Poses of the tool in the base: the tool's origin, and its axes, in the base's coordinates. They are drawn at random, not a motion.
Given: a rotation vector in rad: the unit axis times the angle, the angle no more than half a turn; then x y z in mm.
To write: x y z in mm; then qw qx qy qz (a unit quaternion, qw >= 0). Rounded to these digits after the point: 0 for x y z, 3 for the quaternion.
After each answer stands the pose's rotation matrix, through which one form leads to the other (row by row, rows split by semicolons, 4 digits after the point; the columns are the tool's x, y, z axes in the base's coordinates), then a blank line. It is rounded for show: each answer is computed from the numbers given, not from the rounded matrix.
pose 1, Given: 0.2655, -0.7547, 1.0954, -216, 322, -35
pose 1, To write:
-216, 322, -35, 0.779, 0.123, -0.349, 0.507
0.2429 -0.8748 -0.4192; 0.7033 0.4564 -0.5450; 0.6681 -0.1625 0.7261

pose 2, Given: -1.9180, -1.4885, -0.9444, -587, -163, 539
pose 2, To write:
-587, -163, 539, 0.265, -0.710, -0.551, -0.350
0.1485 0.9676 0.2042; 0.5970 -0.2524 0.7615; 0.7884 0.0088 -0.6151

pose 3, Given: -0.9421, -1.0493, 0.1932, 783, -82, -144
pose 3, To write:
783, -82, -144, 0.757, -0.432, -0.481, 0.089
0.5207 0.2820 -0.8059; 0.5505 0.6105 0.5693; 0.6526 -0.7401 0.1626

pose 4, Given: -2.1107, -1.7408, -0.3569, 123, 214, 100
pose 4, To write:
123, 214, 100, 0.190, -0.751, -0.619, -0.127
0.2004 0.9787 -0.0447; 0.8821 -0.1604 0.4428; 0.4262 -0.1282 -0.8955

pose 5, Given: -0.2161, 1.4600, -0.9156, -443, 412, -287
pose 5, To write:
-443, 412, -287, 0.646, -0.095, 0.642, -0.402
-0.1472 0.3980 0.9055; -0.6418 0.6581 -0.3937; -0.7526 -0.6391 0.1585

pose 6, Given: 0.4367, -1.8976, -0.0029, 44, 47, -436
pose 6, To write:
44, 47, -436, 0.562, 0.185, -0.806, -0.001
-0.2988 -0.2975 -0.9068; -0.3003 0.9312 -0.2066; 0.9058 0.2106 -0.3676

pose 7, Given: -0.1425, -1.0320, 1.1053, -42, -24, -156
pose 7, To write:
-42, -24, -156, 0.725, -0.065, -0.468, 0.501
0.0602 -0.6663 -0.7433; 0.7872 0.4896 -0.3751; 0.6138 -0.5625 0.5540

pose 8, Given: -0.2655, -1.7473, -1.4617, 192, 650, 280
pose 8, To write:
192, 650, 280, 0.411, -0.106, -0.694, -0.581
-0.6391 0.6245 -0.4488; -0.3315 0.3029 0.8935; 0.6940 0.7199 0.0134

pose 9, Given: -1.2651, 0.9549, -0.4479, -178, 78, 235
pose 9, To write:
-178, 78, 235, 0.680, -0.563, 0.425, -0.199
0.5587 -0.2081 0.8028; -0.7504 0.2855 0.5962; -0.3533 -0.9355 0.0034

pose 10, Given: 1.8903, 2.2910, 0.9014, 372, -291, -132
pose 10, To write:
372, -291, -132, 0.019, 0.609, 0.738, 0.290
-0.2578 0.8877 0.3814; 0.9096 0.0899 0.4056; 0.3258 0.4515 -0.8307

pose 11, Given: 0.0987, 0.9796, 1.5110, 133, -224, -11
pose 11, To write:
133, -224, -11, 0.620, 0.043, 0.426, 0.657
-0.2269 -0.7787 0.5850; 0.8518 0.1325 0.5068; -0.4721 0.6133 0.6332

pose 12, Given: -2.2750, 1.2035, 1.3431, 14, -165, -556
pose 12, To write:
14, -165, -556, 0.119, -0.778, 0.412, 0.459
0.2391 -0.7498 -0.6169; -0.5312 -0.6328 0.5633; -0.8128 0.1930 -0.5497

